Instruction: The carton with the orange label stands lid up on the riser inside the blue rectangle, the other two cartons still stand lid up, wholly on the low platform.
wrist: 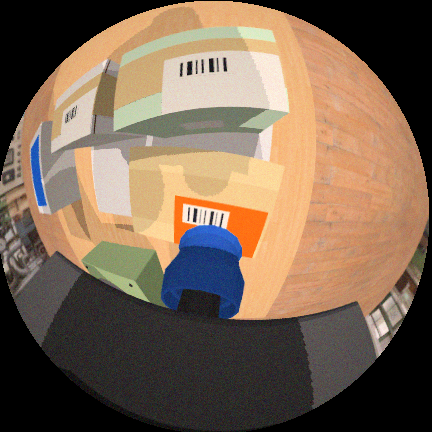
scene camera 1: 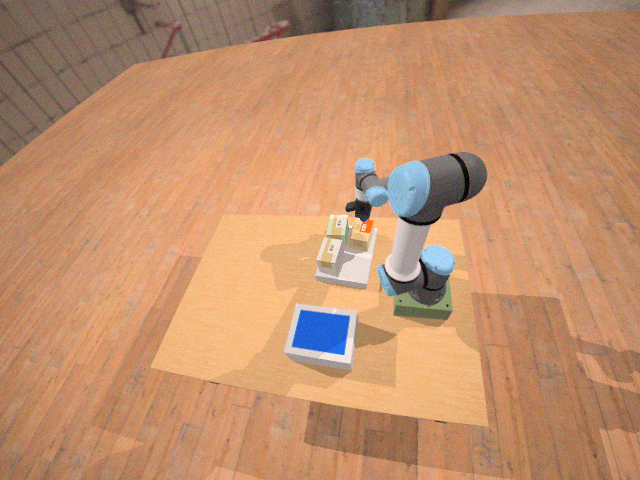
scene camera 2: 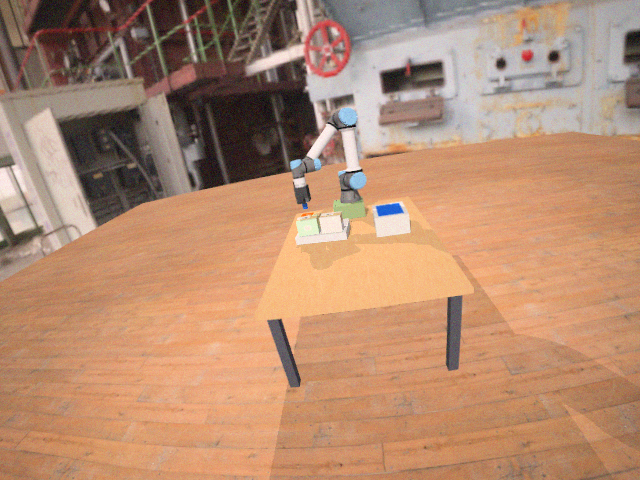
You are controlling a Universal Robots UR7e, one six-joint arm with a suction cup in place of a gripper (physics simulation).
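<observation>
The carton with the orange label (scene camera 1: 360, 235) (scene camera 2: 309, 215) (wrist: 209, 181) stands lid up at the back of the low white platform (scene camera 1: 351, 272) (scene camera 2: 320, 237) (wrist: 111, 177). My blue suction cup (scene camera 1: 364, 218) (scene camera 2: 305, 206) (wrist: 209, 241) hangs just above its label edge and holds nothing. A green-edged carton (scene camera 1: 337, 225) (scene camera 2: 308, 226) (wrist: 201, 80) and a plain carton with a white label (scene camera 1: 330, 251) (scene camera 2: 330, 222) (wrist: 76, 112) stand lid up on the same platform. The white riser (scene camera 1: 318, 356) (scene camera 2: 391, 225) (wrist: 60, 181) with the blue rectangle (scene camera 1: 321, 331) (scene camera 2: 390, 209) (wrist: 37, 173) carries nothing.
The arm's green base block (scene camera 1: 423, 307) (scene camera 2: 350, 209) (wrist: 120, 266) stands on the table (scene camera 1: 223, 310) (scene camera 2: 366, 276) beside the platform. The riser sits a short way from the platform, toward the table's other end. A wooden floor lies around the table.
</observation>
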